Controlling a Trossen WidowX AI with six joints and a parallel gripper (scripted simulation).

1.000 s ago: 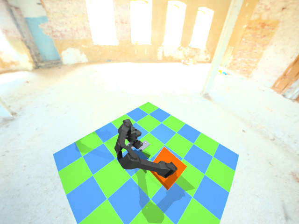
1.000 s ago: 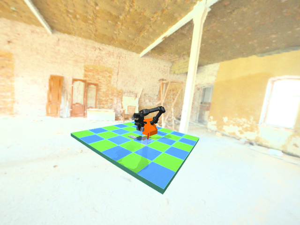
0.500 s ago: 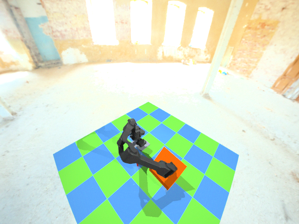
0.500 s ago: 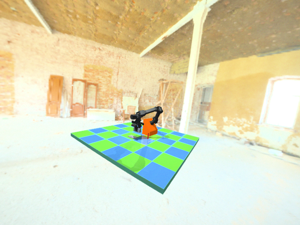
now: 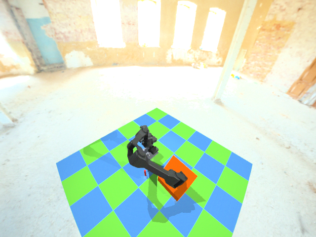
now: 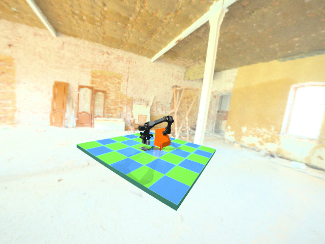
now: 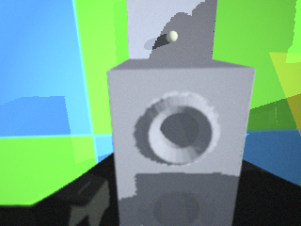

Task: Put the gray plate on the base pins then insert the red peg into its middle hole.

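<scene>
Right now my gripper tip is 30 mm to the left of the gray base and 70 mm above it. Also, from my gripper tip: gray plate 30 mm above; then red peg 130 mm behind, 120 mm to the left, 40 mm below.
</scene>
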